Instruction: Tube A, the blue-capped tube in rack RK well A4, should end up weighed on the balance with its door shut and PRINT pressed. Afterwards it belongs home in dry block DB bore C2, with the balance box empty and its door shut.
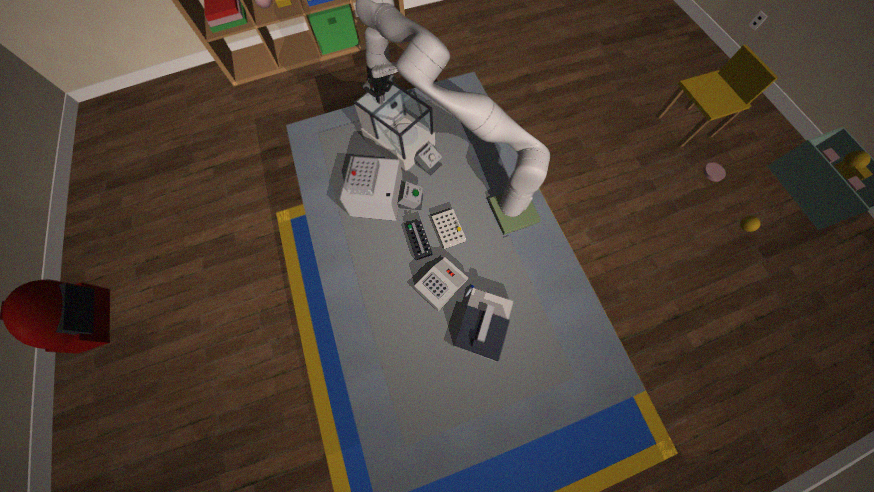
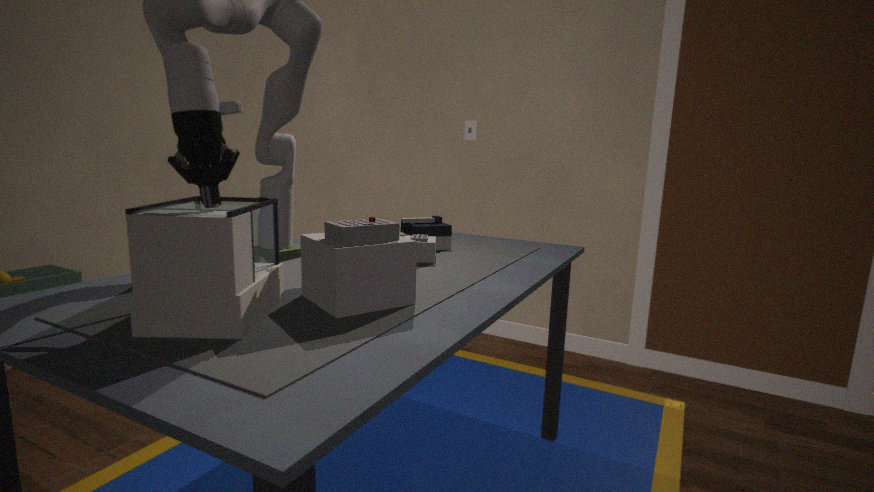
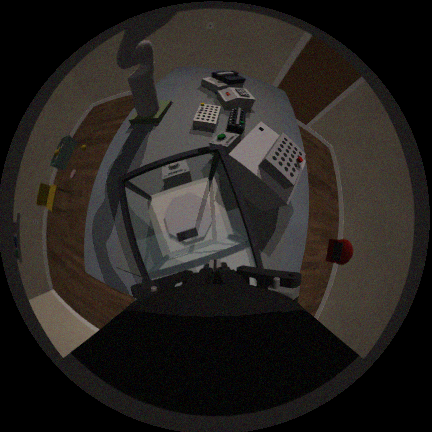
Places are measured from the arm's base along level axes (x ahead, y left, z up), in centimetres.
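Pixels of known places: gripper, between the fingertips: (image 1: 380, 102) (image 2: 212, 207) (image 3: 215, 266); arm's base, origin of its link: (image 1: 511, 205) (image 3: 148, 110).
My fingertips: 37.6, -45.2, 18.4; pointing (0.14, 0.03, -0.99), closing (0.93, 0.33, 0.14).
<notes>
For each thing: its top centre in the pictures, then the offset to it from my fingertips, as dx, dy, dz. "*": a spot on its surface instead.
- balance, centre of its top: (image 3: 177, 204) (image 2: 221, 195) (image 1: 400, 108) -6.4, +6.4, +1.2
- pan, a spot on its surface: (image 3: 187, 212) * -6.5, +6.9, -12.7
- tall white unit, centre of its top: (image 2: 348, 218) (image 3: 268, 137) (image 1: 380, 174) +6.5, +27.7, -4.0
- green-button box, a spot on its surface: (image 3: 223, 137) (image 1: 412, 191) * -3.1, +31.2, -13.9
- white rack, a spot on its surface: (image 1: 455, 244) * -12.9, +53.4, -20.5
- dark rack, a spot on its surface: (image 1: 423, 254) * -0.5, +55.0, -17.5
- bored unit, centre of its top: (image 2: 410, 236) (image 1: 441, 280) (image 3: 236, 90) -3.8, +66.6, -14.0
- dark-topped device, centre of its top: (image 1: 486, 320) (image 2: 416, 216) (image 3: 224, 71) -13.3, +83.6, -10.8
My gripper (image 1: 381, 99) (image 2: 209, 204) (image 3: 215, 266) is shut and empty, pointing down with its fingertips at the top rear of the balance (image 1: 365, 113) (image 2: 183, 275). Contact with it cannot be told. The pan (image 3: 187, 212) shows through the glass, and I see no tube on it. A dark block (image 1: 393, 105) (image 3: 187, 234) shows at the balance's top. Whether the door is shut is unclear. A small box (image 1: 429, 157) (image 3: 175, 172) with a round button stands by the balance; its label is unreadable. I cannot make out a blue-capped tube. Which rack is RK, and which block is DB, is unclear.
A tall white unit (image 1: 385, 204) (image 2: 360, 281) (image 3: 255, 145) with a perforated block stands beside the balance. Beyond are a green-button box (image 1: 411, 195) (image 3: 223, 139), a white rack (image 1: 455, 244), a dark rack (image 1: 423, 254), a bored unit (image 1: 449, 278) and a dark-topped device (image 1: 470, 330).
</notes>
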